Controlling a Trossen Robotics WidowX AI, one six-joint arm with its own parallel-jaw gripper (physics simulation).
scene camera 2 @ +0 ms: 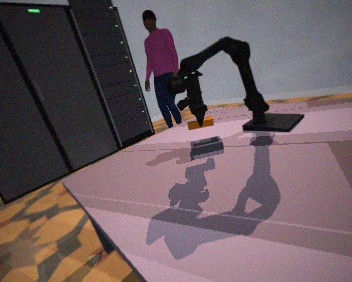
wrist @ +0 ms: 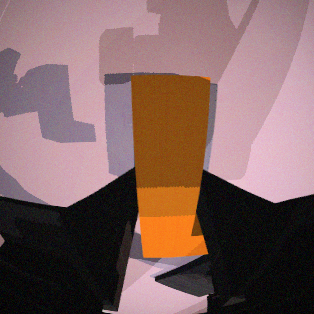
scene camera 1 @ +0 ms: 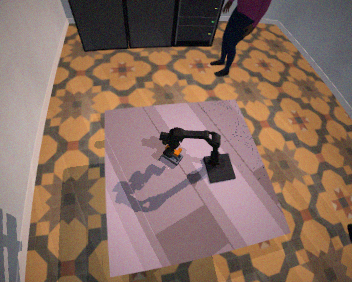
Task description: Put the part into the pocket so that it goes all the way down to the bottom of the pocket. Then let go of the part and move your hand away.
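Frame: origin at the arm's base, x left, y back, z up, level; millimetres.
Where they show: gripper, between the fingertips: (scene camera 2: 200, 125) (wrist: 165, 173) (scene camera 1: 172, 151); arm's base, origin of its link: (scene camera 2: 259, 121) (scene camera 1: 213, 161).
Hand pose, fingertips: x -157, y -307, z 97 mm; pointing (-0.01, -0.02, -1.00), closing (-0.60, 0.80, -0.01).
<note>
Things, the pixels of their centre, and the offset from my fingertips. Level surfaces: height alone.
- orange part, middle of its body: (wrist: 192, 180) (scene camera 2: 200, 123) (scene camera 1: 173, 149) dx -8, dy +13, dz +8 mm
- grey pocket block, middle of its body: (scene camera 2: 206, 145) (scene camera 1: 172, 156) dx -2, dy +15, dz -103 mm
- pinkish table, height of its surface: dz -121 mm
The orange part (scene camera 1: 177, 151) (scene camera 2: 194, 124) (wrist: 170, 135) is a long block held between the fingers of my gripper (scene camera 1: 174, 150) (scene camera 2: 201, 124) (wrist: 165, 173), which is shut on it. The grey pocket block (scene camera 1: 170, 159) (scene camera 2: 207, 147) (wrist: 119, 130) rests on the table. In scene camera 2 the part is above the block's top, with a gap between them. In the wrist view the part lies over the block and hides most of it, its opening included; the block's left side and a thin strip at its right show. The two look about parallel there.
The arm's black base plate (scene camera 1: 220, 169) (scene camera 2: 274, 122) stands on the pinkish table (scene camera 1: 135, 255) (scene camera 2: 300, 200). Shadows of the arm fall across the table around the pocket block. A person (scene camera 1: 235, 37) (scene camera 2: 162, 65) stands beyond the table near dark cabinets (scene camera 1: 150, 25) (scene camera 2: 40, 85).
</note>
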